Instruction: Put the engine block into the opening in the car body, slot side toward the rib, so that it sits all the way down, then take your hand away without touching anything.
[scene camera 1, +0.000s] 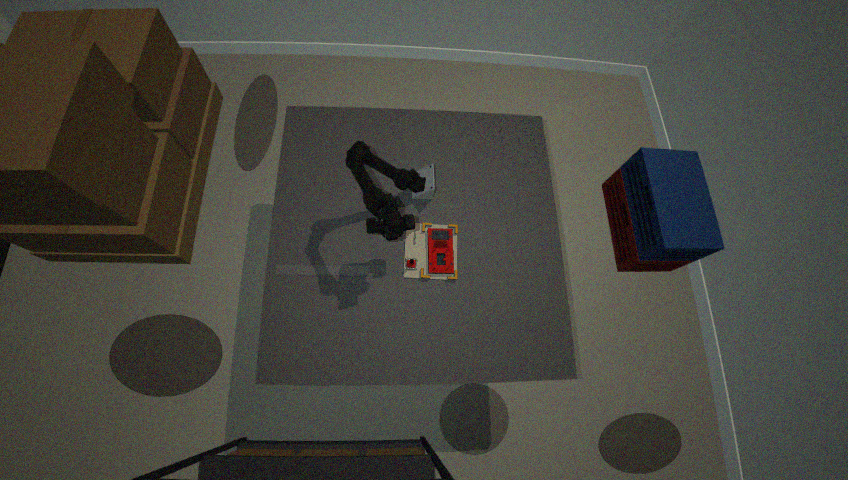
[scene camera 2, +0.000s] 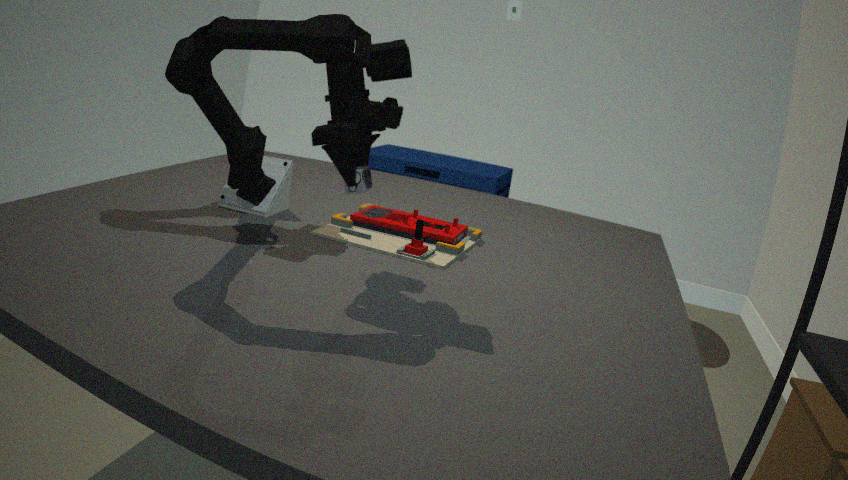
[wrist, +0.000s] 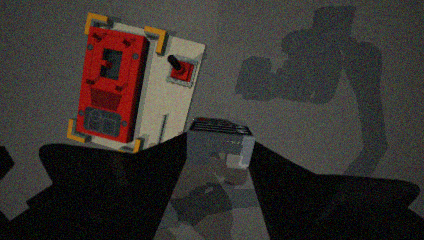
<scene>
My gripper carries a grey engine block. Further things: a red car body.
My gripper shows as well in the wrist view.
</scene>
